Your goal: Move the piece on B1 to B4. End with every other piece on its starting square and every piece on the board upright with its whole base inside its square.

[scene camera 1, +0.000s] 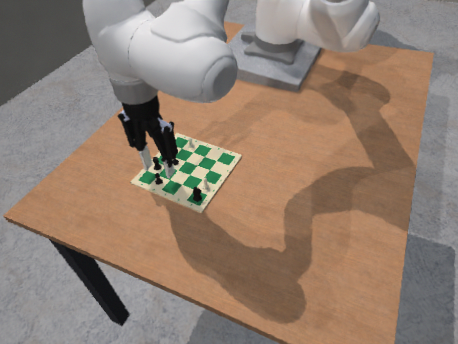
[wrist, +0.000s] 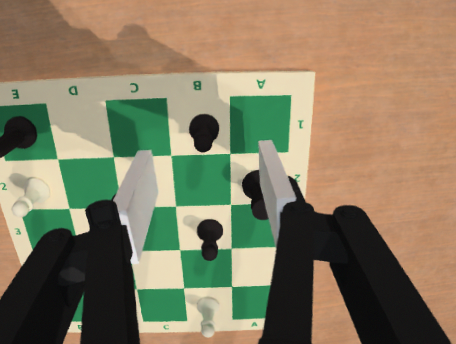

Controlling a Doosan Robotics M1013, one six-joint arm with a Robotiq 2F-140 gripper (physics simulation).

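Places are measured from the arm's base along level axes (x ahead, y left, z up), in millimetres.
Pixels of known places: gripper, between the fingertips: [scene camera 1: 159, 170] [wrist: 206, 167]; arm's base, origin of its link: [scene camera 1: 274, 47].
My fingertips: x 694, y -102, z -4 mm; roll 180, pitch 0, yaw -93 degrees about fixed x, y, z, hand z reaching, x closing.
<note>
Ahead of a thing's pixels: the offset from my fingertips to its top centre. "spot": to the spot under its first point. Level surfaces: height alone.
The black pawn on B1 @[dx +14, dy +0, dz +3 mm] [scene camera 1: 158, 179] [wrist: 204, 129] stands upright on its light square. My gripper [scene camera 1: 158, 171] [wrist: 206, 167] is partly open and empty, above the board's A-to-C side. In the wrist view its fingers appear on either side of the B column, with the B1 pawn just beyond the tips. The green B4 square @[spot: dx -106, dy +7, dz -28 mm] [wrist: 220, 275] has no base on it; the head of the black pawn on B3 @[dx -62, dy +8, dz +3 mm] [scene camera 1: 175, 162] [wrist: 210, 231] overlaps it in the wrist view. The right finger partly hides the black piece on A2 @[dx -31, dy -30, dz +5 mm] [scene camera 1: 157, 163] [wrist: 252, 185].
The green and cream board @[dx -56, dy +50, dz -28 mm] [scene camera 1: 215, 154] [wrist: 302, 85] lies on the wooden table @[dz -34 mm] [scene camera 1: 125, 220] [wrist: 380, 150]. A white piece @[dx -136, dy +21, dz +3 mm] [scene camera 1: 191, 143] [wrist: 208, 310] stands on B5, a black piece @[dx +30, dy +119, dz +11 mm] [scene camera 1: 197, 195] [wrist: 22, 132] on E1, and a white piece @[dx -12, dy +122, dz +3 mm] [scene camera 1: 206, 184] [wrist: 36, 191] on E2.
</note>
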